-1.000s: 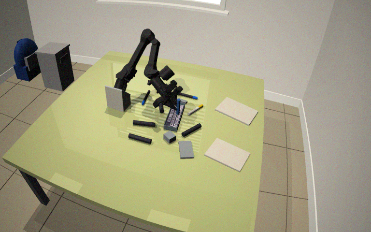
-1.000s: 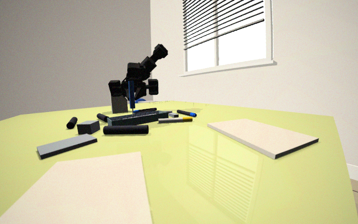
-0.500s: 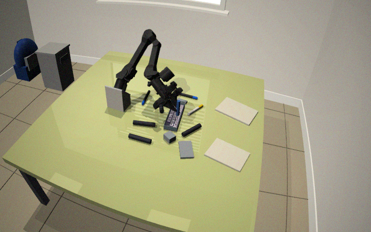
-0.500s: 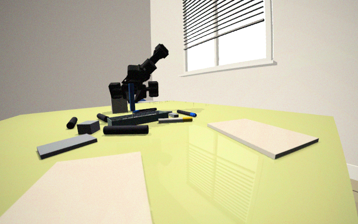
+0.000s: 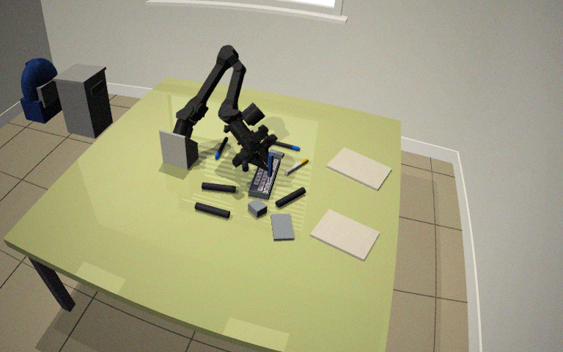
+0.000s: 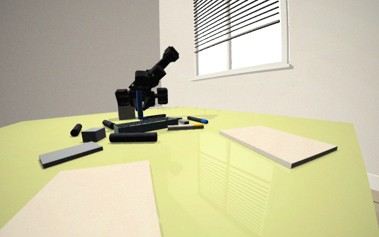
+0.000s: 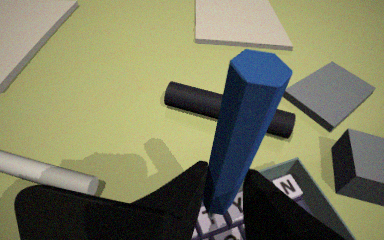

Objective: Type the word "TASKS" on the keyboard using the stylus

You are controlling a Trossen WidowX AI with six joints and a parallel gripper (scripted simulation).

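The yellow marker is 9 cm ahead of my gripper tip, 13 cm to the left of it and 6 cm below it. Also, from my gripper tip: grey slab 8 cm ahead, 19 cm to the right, 7 cm below; then blue stylus 2 cm below; then grey cube 1 cm behind, 14 cm to the right, 6 cm below.
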